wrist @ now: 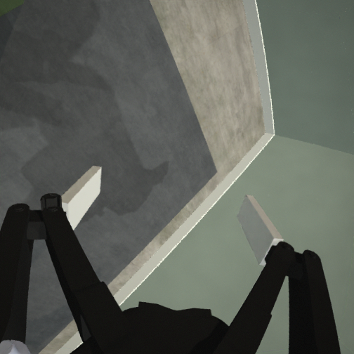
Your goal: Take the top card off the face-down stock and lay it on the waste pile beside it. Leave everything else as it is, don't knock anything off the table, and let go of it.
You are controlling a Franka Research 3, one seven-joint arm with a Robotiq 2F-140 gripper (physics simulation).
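Note:
My gripper [172,193] is open and empty, its two pale finger pads standing wide apart in the lower half of the wrist view. The face-down stock and the waste pile do not show in this view, so where the gripper is relative to them cannot be told.
A dark grey surface [150,65] with a shadow across it fills the left side. A beige strip [215,65] borders it, with a pale raised edge [269,120] along its outer side. Plain green surfaces [310,200] lie beyond. A green patch [7,5] shows at the top left corner.

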